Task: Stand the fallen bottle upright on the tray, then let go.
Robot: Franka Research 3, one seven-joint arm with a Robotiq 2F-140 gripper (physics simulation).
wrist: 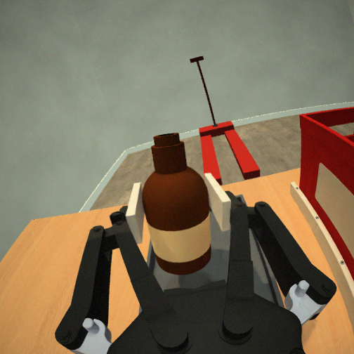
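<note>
The brown bottle [176, 200] with a cream label is in the middle of the wrist view, with its neck toward the top of the view. My gripper [173, 189] is shut on the bottle, with one pale finger pad on each side of its body. The grey tray [220, 255] shows behind and below the bottle, partly hidden by the bottle and my gripper. The bottle's base overlaps the tray in this view; whether it touches the tray cannot be told.
The wooden table [40, 260] extends to both sides of the tray. A red crate [312, 150] stands at the right, behind a pale strip [317, 217] fixed along the table. A red pallet jack [216, 129] is on the floor beyond the table's far edge.
</note>
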